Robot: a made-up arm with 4 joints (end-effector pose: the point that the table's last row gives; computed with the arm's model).
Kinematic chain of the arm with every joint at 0, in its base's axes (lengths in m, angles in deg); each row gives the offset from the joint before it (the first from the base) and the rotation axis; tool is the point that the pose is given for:
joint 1: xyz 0 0 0.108 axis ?
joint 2: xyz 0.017 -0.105 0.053 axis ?
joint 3: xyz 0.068 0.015 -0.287 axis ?
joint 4: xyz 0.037 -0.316 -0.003 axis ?
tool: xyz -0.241 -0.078 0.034
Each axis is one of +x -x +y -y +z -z.
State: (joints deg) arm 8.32 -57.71 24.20 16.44
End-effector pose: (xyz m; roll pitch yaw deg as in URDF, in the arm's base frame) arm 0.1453 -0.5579 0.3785 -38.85 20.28 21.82
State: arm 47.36 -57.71 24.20 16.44
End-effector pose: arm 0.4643 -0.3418 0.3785 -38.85 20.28 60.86
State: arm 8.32 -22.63 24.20 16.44
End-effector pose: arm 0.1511 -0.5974 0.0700 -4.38 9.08 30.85
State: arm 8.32 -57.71 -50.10 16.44
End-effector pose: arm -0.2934 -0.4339 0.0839 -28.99 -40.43 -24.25
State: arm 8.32 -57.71 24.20 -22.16
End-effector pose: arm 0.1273 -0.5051 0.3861 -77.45 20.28 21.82
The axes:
joint 1: +z
joint 2: +x
joint 3: +z
joint 4: +x

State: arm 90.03 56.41 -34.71 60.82
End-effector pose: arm -0.0774 -0.3012 -0.1814 111.88 28.32 69.06
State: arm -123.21 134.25 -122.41 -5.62
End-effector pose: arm -0.0963 0.2246 0.6184 -156.80 37.21 9.09
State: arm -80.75 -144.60 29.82 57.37
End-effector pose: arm 0.0591 -0.0920 0.6804 -90.97 16.74 -105.79
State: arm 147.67 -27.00 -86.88 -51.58
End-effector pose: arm 0.2337 -0.1233 -0.1151 -53.17 -26.96 61.17
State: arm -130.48 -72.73 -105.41 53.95
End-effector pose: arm -0.0973 0.3935 -0.2388 94.47 -67.01 96.64
